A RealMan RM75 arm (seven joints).
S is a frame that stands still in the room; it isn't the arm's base.
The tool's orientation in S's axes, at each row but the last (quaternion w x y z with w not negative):
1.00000 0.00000 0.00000 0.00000
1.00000 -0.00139 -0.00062 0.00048
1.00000 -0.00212 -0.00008 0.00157
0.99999 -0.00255 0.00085 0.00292
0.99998 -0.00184 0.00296 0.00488
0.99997 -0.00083 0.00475 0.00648
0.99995 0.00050 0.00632 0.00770
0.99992 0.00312 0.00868 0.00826
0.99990 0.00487 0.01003 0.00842
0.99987 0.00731 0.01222 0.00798
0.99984 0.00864 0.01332 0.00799
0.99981 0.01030 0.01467 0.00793
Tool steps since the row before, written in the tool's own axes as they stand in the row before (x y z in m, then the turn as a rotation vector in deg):
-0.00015 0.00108 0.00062 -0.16 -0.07 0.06
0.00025 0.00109 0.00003 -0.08 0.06 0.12
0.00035 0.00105 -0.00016 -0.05 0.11 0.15
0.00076 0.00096 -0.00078 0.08 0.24 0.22
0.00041 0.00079 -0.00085 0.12 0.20 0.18
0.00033 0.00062 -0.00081 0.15 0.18 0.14
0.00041 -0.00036 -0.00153 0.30 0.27 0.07
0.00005 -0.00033 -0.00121 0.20 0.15 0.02
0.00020 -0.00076 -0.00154 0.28 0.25 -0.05
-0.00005 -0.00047 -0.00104 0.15 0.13 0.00
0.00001 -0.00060 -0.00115 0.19 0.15 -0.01
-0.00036 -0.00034 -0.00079 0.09 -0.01 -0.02
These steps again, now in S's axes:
-0.00015 0.00108 0.00062 -0.16 -0.07 0.06
0.00025 0.00109 0.00003 -0.08 0.06 0.12
0.00035 0.00105 -0.00016 -0.05 0.11 0.15
0.00075 0.00096 -0.00079 0.08 0.24 0.22
0.00040 0.00079 -0.00086 0.12 0.20 0.18
0.00031 0.00062 -0.00081 0.15 0.18 0.14
0.00040 -0.00035 -0.00154 0.30 0.27 0.07
0.00003 -0.00032 -0.00121 0.20 0.15 0.02
0.00018 -0.00074 -0.00155 0.27 0.26 -0.05
-0.00007 -0.00046 -0.00105 0.15 0.13 0.00
-0.00001 -0.00058 -0.00116 0.19 0.15 -0.01
-0.00038 -0.00033 -0.00079 0.09 -0.01 -0.02

